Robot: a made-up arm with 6 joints.
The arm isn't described. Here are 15 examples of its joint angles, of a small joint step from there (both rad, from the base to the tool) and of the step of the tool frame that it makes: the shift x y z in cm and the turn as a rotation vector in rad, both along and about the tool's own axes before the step.
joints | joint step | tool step
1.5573 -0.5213 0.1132 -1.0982 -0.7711 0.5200 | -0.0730 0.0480 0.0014 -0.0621 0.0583 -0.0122 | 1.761 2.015 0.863 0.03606 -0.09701 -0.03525
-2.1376 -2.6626 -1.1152 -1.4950 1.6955 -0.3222 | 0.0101 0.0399 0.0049 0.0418 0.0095 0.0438 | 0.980 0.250 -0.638 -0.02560 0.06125 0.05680
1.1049 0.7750 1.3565 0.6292 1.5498 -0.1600 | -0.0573 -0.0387 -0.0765 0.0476 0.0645 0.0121 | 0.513 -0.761 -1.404 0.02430 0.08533 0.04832
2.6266 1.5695 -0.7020 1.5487 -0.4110 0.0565 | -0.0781 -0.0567 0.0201 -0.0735 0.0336 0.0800 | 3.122 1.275 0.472 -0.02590 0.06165 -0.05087
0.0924 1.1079 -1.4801 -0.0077 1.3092 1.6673 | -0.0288 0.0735 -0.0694 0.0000 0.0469 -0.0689 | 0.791 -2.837 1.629 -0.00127 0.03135 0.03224
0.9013 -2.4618 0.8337 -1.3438 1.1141 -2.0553 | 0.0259 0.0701 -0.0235 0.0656 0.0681 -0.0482 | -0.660 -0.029 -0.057 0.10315 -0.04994 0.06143
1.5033 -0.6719 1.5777 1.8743 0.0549 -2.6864 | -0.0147 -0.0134 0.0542 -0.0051 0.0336 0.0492 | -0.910 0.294 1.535 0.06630 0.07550 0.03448
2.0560 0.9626 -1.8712 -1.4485 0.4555 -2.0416 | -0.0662 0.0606 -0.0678 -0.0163 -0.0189 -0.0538 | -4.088 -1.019 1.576 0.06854 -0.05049 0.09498
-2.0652 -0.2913 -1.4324 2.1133 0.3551 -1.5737 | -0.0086 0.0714 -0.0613 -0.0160 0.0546 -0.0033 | 0.169 -1.991 2.874 0.08397 -0.02715 -0.00160
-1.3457 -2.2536 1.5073 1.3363 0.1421 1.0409 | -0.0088 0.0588 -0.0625 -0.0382 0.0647 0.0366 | -0.179 0.285 1.407 0.01319 0.07140 -0.06570
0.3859 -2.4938 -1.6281 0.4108 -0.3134 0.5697 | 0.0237 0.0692 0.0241 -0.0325 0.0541 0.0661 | -0.805 -1.047 2.129 -0.01262 0.05771 0.03951
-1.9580 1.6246 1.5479 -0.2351 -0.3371 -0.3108 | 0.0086 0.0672 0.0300 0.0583 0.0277 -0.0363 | -1.135 0.084 0.696 -0.04196 0.00170 0.09422
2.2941 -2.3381 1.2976 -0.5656 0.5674 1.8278 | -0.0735 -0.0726 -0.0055 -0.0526 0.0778 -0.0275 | -0.090 0.881 0.530 -0.01379 0.01500 0.01708
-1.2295 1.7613 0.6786 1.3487 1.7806 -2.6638 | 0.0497 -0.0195 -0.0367 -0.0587 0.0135 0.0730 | -0.809 0.196 -0.675 -0.05176 0.04263 0.07571
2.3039 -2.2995 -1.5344 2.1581 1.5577 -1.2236 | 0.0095 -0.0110 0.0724 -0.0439 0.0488 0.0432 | -0.154 1.185 -1.018 -0.08053 0.04747 0.09882
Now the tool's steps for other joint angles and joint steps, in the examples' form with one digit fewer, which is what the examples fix.
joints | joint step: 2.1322 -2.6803 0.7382 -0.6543 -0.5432 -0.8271 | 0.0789 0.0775 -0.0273 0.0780 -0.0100 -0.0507
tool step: 2.35 1.35 0.02 0.0349 -0.1050 0.0182
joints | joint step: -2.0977 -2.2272 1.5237 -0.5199 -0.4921 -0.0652 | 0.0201 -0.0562 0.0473 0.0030 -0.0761 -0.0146
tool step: 0.11 -0.07 1.65 0.1216 0.0323 -0.0566
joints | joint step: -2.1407 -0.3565 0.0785 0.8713 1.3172 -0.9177 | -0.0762 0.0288 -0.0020 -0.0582 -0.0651 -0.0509
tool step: 0.55 -1.21 1.15 0.0483 -0.0901 -0.1596
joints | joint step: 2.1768 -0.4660 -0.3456 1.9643 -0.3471 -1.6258 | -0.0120 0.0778 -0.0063 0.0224 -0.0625 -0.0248
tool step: 0.30 -1.59 2.66 0.0499 -0.0469 -0.0766
